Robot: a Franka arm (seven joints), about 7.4 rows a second.
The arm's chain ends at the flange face. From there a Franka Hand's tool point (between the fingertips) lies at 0.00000 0.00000 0.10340 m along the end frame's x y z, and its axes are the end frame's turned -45 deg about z.
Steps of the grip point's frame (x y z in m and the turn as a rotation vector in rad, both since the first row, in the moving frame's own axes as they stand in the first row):
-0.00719 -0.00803 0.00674 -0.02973 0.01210 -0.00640
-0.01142 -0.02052 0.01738 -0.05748 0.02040 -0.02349
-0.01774 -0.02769 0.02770 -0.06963 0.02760 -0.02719
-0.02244 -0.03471 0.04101 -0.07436 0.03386 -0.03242
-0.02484 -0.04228 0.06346 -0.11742 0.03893 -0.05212
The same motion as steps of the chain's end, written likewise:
-0.01382 -0.00187 0.00679 -0.01247 0.02958 -0.00640
-0.02831 -0.00908 0.01757 -0.02622 0.05507 -0.02349
-0.03927 -0.01001 0.02799 -0.02972 0.06875 -0.02719
-0.04836 -0.01151 0.04135 -0.02864 0.07652 -0.03242
-0.05901 -0.01776 0.06425 -0.05550 0.11056 -0.05212

